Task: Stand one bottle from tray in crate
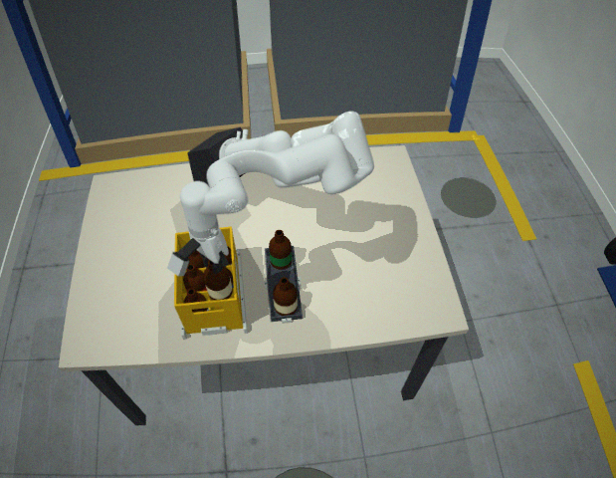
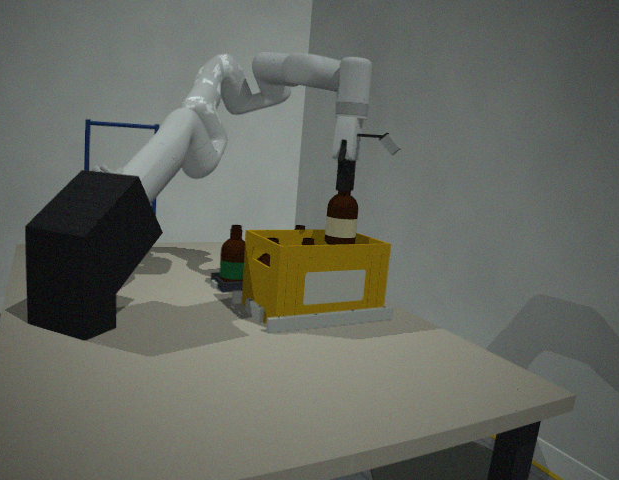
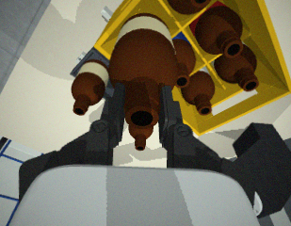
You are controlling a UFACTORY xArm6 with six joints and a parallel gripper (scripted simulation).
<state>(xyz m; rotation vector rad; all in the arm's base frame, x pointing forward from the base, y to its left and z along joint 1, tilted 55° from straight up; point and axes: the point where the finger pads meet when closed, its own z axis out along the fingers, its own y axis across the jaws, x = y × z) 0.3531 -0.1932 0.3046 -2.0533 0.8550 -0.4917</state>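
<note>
Now: hand 70 mm past the yellow crate, 70 mm to the left of it and 210 mm above it. From my hand the other things lie so: glass bottle: 60 mm behind, 180 mm to the left, 210 mm below.
</note>
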